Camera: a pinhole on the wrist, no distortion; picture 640 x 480 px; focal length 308.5 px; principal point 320.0 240.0 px. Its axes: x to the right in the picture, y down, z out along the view. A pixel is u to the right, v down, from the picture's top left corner.
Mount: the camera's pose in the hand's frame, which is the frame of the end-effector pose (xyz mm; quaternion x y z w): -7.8 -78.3 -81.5 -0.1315 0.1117 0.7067 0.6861
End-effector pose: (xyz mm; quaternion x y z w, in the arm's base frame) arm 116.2 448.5 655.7 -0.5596 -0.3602 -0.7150 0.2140
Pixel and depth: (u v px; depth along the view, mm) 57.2 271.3 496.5
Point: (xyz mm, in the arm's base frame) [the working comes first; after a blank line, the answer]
In the camera's frame: -423.0 50.4 496.5

255.6 1041.5 569.3
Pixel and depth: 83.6 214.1 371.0
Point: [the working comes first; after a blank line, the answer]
In the camera's frame: -284.3 -31.1 371.0

191.3 867.5 654.1
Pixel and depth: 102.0 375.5 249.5
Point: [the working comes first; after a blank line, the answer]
In the camera's frame: -176.3 109.6 249.5

170.5 701.6 519.0
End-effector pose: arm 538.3 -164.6 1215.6 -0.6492 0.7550 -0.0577 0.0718
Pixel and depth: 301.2 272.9 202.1
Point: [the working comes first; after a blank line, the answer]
In the camera's frame: -12.3 21.6 202.1

585.7 -132.0 1110.4
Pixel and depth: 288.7 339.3 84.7
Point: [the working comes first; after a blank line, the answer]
In the camera's frame: -8.6 27.3 84.7

600.9 -136.2 1227.0
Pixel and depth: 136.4 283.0 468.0
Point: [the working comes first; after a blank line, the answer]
In the camera's frame: -278.5 65.2 468.0

812.0 -108.9 807.6
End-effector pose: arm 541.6 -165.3 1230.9 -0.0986 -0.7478 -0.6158 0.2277
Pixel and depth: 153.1 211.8 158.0
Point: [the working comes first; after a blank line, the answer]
In the camera's frame: -85.5 -14.4 158.0

472.6 -95.9 1127.5
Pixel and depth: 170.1 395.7 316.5
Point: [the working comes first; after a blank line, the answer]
In the camera's frame: -153.8 159.7 316.5

584.4 86.6 1007.8
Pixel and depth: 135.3 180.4 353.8
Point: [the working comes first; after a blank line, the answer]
In the camera's frame: -211.8 -68.4 353.8

356.6 106.5 1074.9
